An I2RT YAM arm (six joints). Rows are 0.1 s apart.
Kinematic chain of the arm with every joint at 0, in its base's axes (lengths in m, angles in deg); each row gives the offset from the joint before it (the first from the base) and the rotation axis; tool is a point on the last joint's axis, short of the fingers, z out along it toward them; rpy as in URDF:
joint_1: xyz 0 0 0.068 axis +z
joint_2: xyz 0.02 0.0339 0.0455 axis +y
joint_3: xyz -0.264 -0.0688 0 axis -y
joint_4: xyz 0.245 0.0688 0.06 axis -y
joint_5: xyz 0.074 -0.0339 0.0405 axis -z
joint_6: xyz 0.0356 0 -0.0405 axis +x
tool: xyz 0 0 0 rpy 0 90 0
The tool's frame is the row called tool.
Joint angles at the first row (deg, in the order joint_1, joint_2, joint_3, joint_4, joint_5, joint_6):
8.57, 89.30, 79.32, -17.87, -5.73, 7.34
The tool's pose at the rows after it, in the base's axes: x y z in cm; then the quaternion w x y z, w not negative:
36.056, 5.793, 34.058, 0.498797, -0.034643, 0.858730, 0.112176
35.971, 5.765, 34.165, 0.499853, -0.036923, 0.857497, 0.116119
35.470, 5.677, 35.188, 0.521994, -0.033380, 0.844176, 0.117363
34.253, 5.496, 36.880, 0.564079, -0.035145, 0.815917, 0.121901
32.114, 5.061, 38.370, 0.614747, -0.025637, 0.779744, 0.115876
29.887, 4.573, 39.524, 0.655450, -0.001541, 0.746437, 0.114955
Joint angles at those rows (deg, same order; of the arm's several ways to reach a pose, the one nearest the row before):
8.58, 89.43, 79.21, -18.43, -5.63, 7.30
8.50, 89.21, 79.15, -18.37, -6.20, 7.27
8.52, 87.63, 78.79, -16.60, -5.80, 7.65
8.52, 84.19, 77.12, -12.54, -5.78, 7.67
8.53, 78.73, 72.98, -6.83, -3.94, 7.91
8.52, 73.41, 69.07, -2.22, -1.54, 9.65

